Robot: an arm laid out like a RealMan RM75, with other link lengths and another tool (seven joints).
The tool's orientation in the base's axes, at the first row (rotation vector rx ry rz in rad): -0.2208 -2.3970 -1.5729
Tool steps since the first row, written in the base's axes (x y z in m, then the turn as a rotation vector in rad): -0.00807 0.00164 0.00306 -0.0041 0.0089 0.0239; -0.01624 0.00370 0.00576 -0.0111 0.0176 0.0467; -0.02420 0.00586 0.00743 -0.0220 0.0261 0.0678; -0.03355 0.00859 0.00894 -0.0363 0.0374 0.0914; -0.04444 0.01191 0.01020 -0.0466 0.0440 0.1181; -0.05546 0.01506 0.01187 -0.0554 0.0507 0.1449; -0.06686 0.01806 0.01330 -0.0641 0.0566 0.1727
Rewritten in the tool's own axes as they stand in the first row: 0.00859 0.00116 0.00145 0.0110 0.0234 -0.0003; 0.01715 0.00215 0.00344 0.0244 0.0450 0.0000; 0.02520 0.00233 0.00588 0.0410 0.0639 0.0014; 0.03452 0.00222 0.00909 0.0615 0.0852 0.0048; 0.04522 0.00172 0.01314 0.0793 0.1085 0.0022; 0.05617 0.00147 0.01690 0.0956 0.1323 -0.0006; 0.06742 0.00085 0.02067 0.1122 0.1566 -0.0045
